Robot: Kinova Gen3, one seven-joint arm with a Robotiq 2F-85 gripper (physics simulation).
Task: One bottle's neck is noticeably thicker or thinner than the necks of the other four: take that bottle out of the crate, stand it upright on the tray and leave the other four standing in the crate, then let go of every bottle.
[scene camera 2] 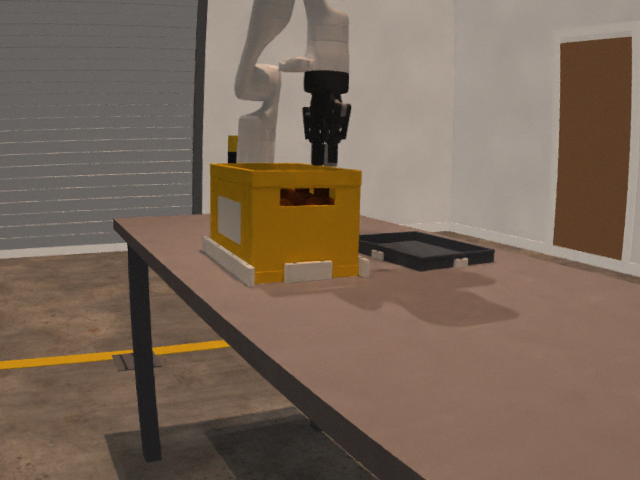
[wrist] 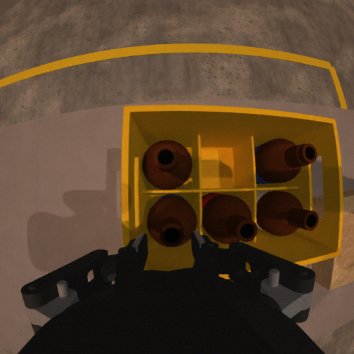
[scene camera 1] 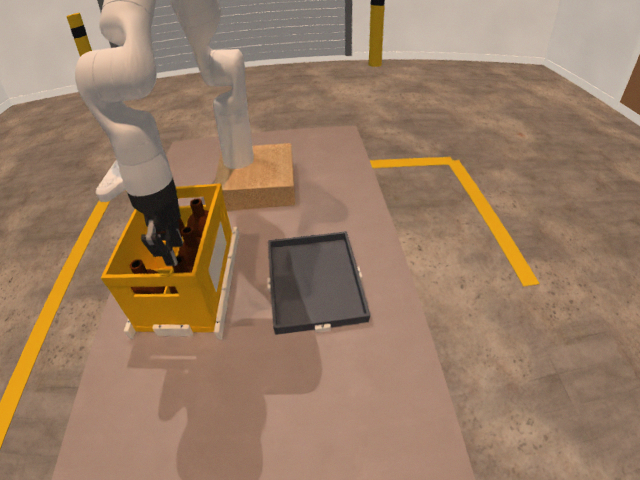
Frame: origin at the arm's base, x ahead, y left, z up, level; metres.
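Seen in the pictures: gripper, between the fingertips: (scene camera 2: 323,166) (scene camera 1: 175,255); arm's base, origin of its link: (scene camera 1: 238,160).
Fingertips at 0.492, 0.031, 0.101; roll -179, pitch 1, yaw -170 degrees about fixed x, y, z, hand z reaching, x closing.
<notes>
Pixels of each thing's top centre, then the offset from my fingertips to it, as dx, dy, dz. "spot": a spot on its surface instead.
- yellow crate, centre of its top: (scene camera 2: 279,166) (scene camera 1: 165,225) -0.083, -0.058, -0.005
- upper-left bottle, a spot on its surface: (scene camera 1: 136,266) spot: +0.020, -0.081, -0.017
- lower-middle bottle, centre of its top: (scene camera 1: 186,230) -0.086, -0.014, -0.017
- lower-right bottle, centre of its top: (scene camera 1: 195,201) -0.177, -0.029, -0.017
- dark tray, a spot on its surface: (scene camera 2: 429,263) spot: +0.028, +0.192, -0.167
The yellow crate (scene camera 1: 165,310) (scene camera 2: 305,232) (wrist: 225,108) holds five brown bottles. In the wrist view, the upper-right bottle (wrist: 280,161) has a neck that looks slightly thicker; the gripper hides this bottle in scene camera 1. The upper-left bottle (wrist: 167,172) (scene camera 1: 136,266), lower-middle bottle (wrist: 225,215) (scene camera 1: 187,233) and lower-right bottle (wrist: 277,214) (scene camera 1: 196,205) stand in their compartments. My gripper (scene camera 1: 172,251) (scene camera 2: 324,156) (wrist: 169,241) is part-way open and empty, pointing down above the lower-left bottle (wrist: 171,215), its mouth between the fingertips in the wrist view. The dark tray (scene camera 1: 320,324) (scene camera 2: 429,263) is empty.
The upper-middle crate compartment in the wrist view is empty. White stops (scene camera 1: 172,330) (scene camera 2: 308,270) edge the crate. The crate's tall walls and inner dividers stand around the bottles. A wooden block (scene camera 1: 263,193) under the arm's base stands behind the crate.
</notes>
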